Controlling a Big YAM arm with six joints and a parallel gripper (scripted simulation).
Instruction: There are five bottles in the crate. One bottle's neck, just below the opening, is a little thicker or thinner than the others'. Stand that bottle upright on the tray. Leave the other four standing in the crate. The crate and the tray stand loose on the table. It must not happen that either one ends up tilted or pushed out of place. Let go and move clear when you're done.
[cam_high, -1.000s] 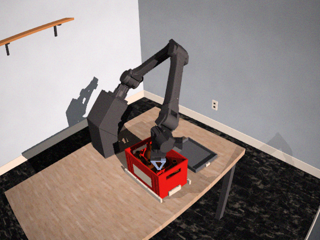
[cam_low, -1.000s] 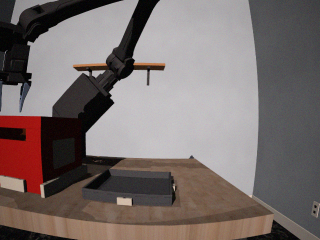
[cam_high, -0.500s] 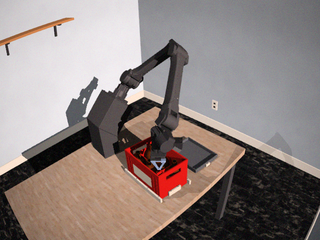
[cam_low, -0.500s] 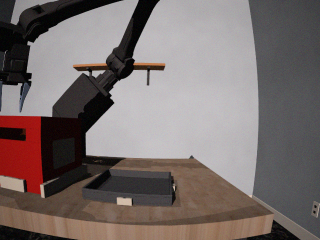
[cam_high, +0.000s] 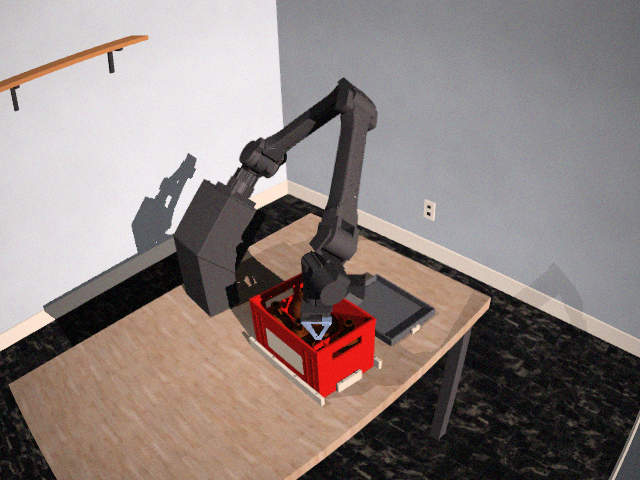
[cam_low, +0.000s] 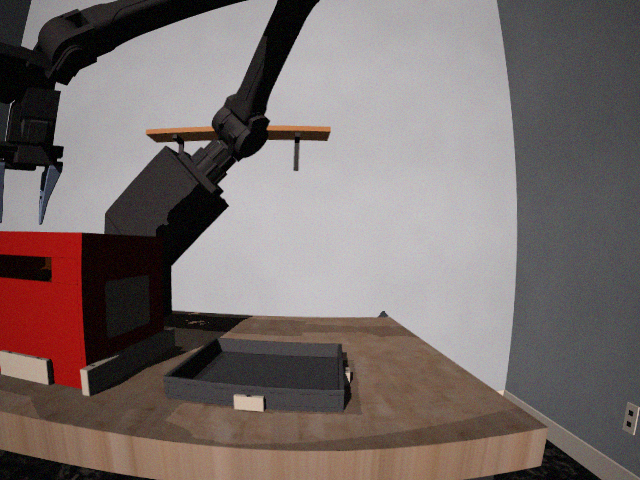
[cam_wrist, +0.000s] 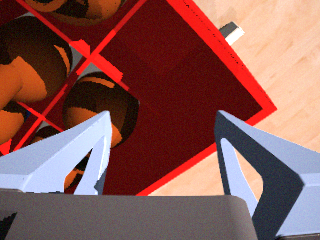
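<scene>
Now: the red crate 8 cm behind my hand, 5 cm to the left of it and 11 cm below it. Round my hand: dark grey tray 6 cm behind, 33 cm to the left, 18 cm below.
</scene>
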